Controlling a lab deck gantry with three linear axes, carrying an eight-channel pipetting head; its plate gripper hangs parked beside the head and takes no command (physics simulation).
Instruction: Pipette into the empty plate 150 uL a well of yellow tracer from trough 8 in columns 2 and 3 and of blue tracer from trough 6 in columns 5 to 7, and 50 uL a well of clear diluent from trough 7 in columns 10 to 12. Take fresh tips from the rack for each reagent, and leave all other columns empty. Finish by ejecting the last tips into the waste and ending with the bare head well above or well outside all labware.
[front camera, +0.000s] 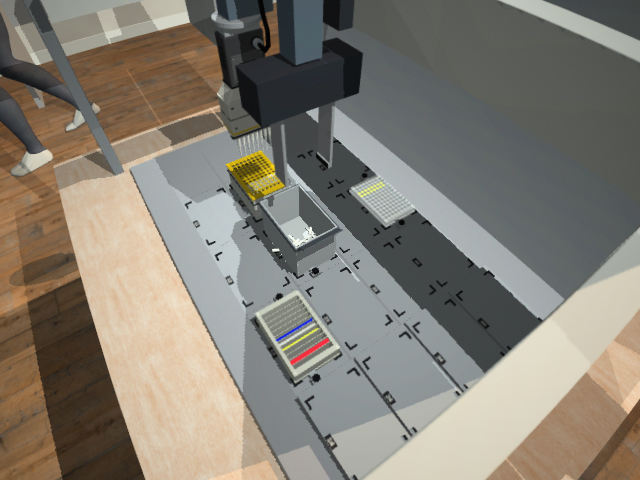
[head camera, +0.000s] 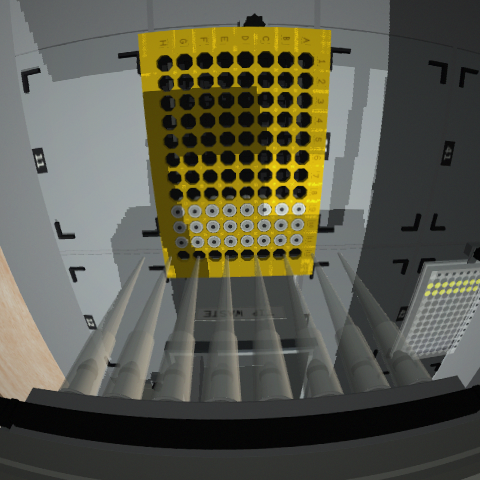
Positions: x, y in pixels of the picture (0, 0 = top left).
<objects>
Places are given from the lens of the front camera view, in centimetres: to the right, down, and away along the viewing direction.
grey wall (front camera: 560, 219): 41, -4, 58
</objects>
